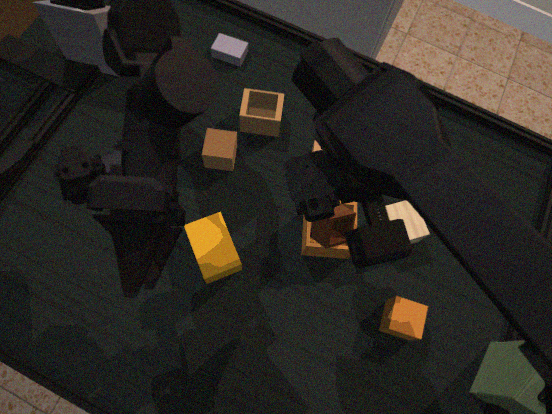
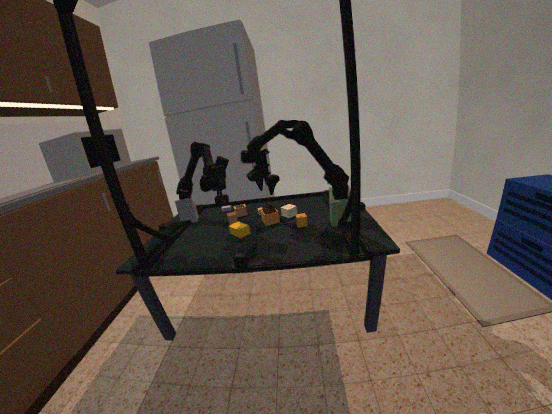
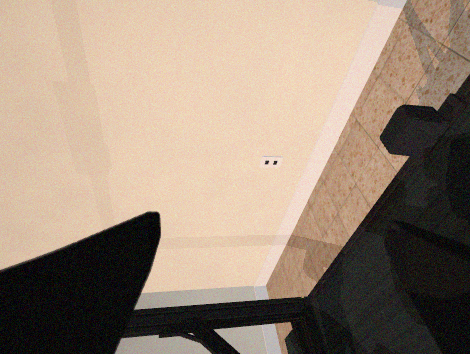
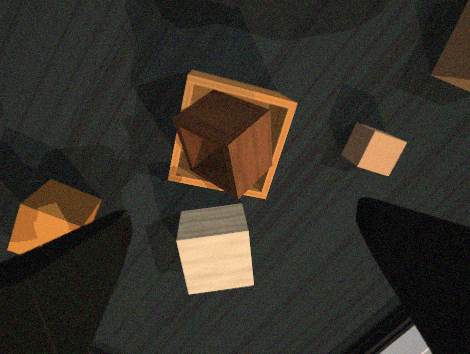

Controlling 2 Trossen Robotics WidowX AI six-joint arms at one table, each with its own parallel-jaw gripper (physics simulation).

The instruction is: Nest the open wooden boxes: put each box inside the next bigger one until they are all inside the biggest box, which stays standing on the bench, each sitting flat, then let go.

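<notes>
An orange open wooden box stands on the dark bench. A dark brown open box lies in it tipped over, one corner up, leaning on the rim and not flat. A smaller light tan open box stands upright by itself farther back. My right gripper is open and empty, hanging well above the two nested boxes. My left gripper is open and empty, held back at the far left, away from all boxes.
Solid blocks lie around: a cream cube right beside the orange box, an orange cube, a yellow block, a tan cube, a lavender block, another tan cube.
</notes>
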